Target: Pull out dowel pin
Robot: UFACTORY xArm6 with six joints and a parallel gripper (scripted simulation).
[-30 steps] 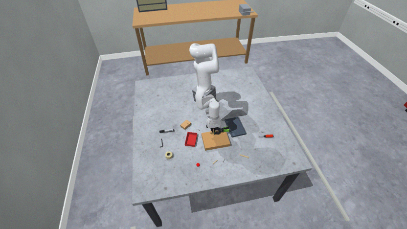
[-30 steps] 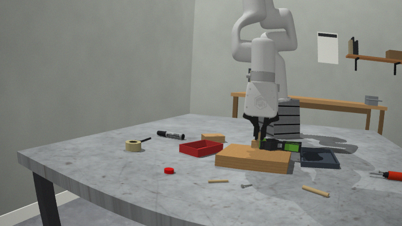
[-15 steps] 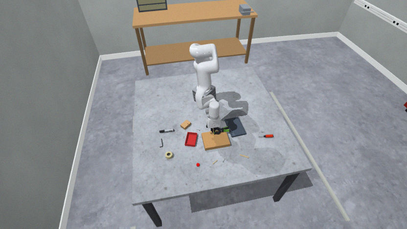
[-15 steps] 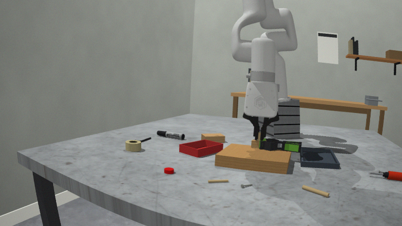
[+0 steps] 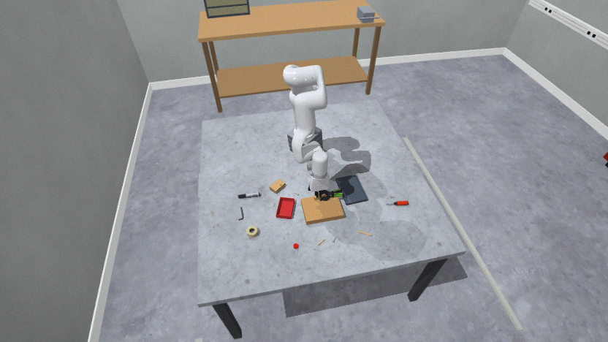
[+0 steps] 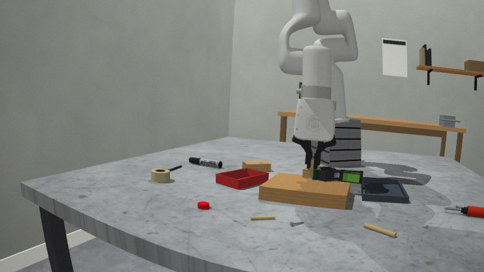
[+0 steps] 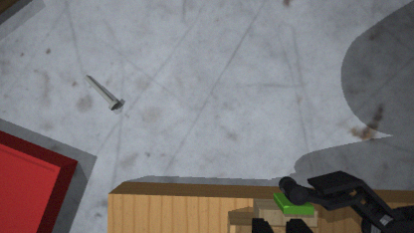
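The dowel pin is 2 cm below my hand. Also, from my hand: red tray (18 cm to the right, 7 cm below, 4 cm ahead); bench board (5 cm below, 5 cm ahead, 1 cm to the left); wooden block (4 cm below).
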